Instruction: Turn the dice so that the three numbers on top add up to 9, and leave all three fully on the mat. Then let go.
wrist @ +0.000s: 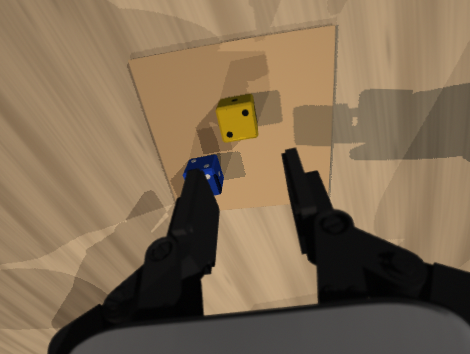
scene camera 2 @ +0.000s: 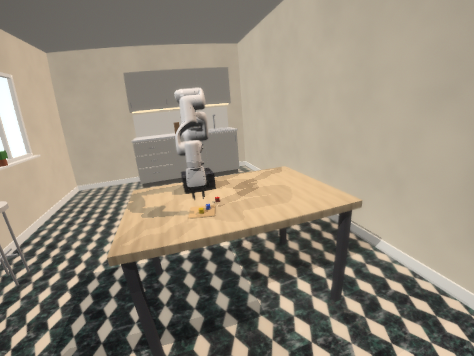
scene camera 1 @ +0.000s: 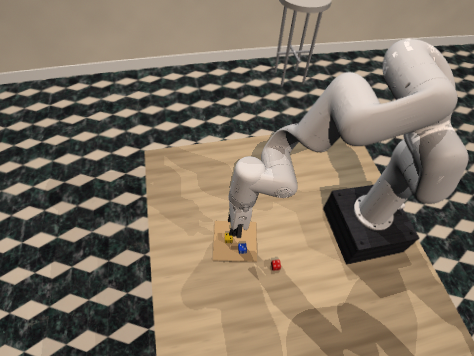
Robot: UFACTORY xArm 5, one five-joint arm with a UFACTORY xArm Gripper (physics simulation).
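Places are measured from the arm's base along level axes (x ahead, y left, z up), in centimetres.
Where they show: gripper, fingertip midpoint: [wrist: 247, 181] [scene camera 2: 199, 199] [scene camera 1: 233, 227]; arm's base, origin of the base link: [scene camera 1: 372, 212].
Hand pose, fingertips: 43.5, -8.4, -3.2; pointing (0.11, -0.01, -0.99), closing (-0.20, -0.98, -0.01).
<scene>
Things, the pixels of their top centre, and the offset from my fingertips, as dx, dy, dz. Level surfaces: height alone.
- yellow die, middle of its top: [wrist: 237, 124] [scene camera 1: 228, 236] [scene camera 2: 201, 208] +1.4, +0.1, -5.0
- square tan mat, middle of its top: [wrist: 241, 139] [scene camera 1: 235, 240] [scene camera 2: 202, 211] -0.6, +0.9, -7.5
- blue die, middle of its top: [wrist: 202, 185] [scene camera 1: 242, 246] [scene camera 2: 207, 204] -1.9, +4.7, -5.0
- red die, middle of its top: [scene camera 1: 276, 263] [scene camera 2: 217, 197] -10.3, +12.8, -5.4
- wooden table, its level: dz -7.9
The yellow die [scene camera 1: 228, 238] [scene camera 2: 201, 211] [wrist: 237, 121] lies on the square tan mat [scene camera 1: 222, 253] [wrist: 305, 60], with two pips on top in the wrist view. The blue die [scene camera 1: 242, 248] [scene camera 2: 208, 206] [wrist: 214, 164] is on the mat near one edge; a finger partly covers it in the wrist view, and its top number cannot be told. The red die [scene camera 1: 276, 265] [scene camera 2: 217, 199] lies off the mat on the table; its top number is too small to read. My gripper [scene camera 1: 236, 233] [scene camera 2: 199, 197] [wrist: 247, 181] is partly open and empty, pointing down above the mat and dice.
The wooden table [scene camera 1: 190, 305] [scene camera 2: 300, 195] carries the mat and the black robot base [scene camera 1: 375, 242]. The base stands to the right in scene camera 1. A stool [scene camera 1: 306, 5] stands on the floor beyond the table. Arm shadows fall across the table and mat.
</scene>
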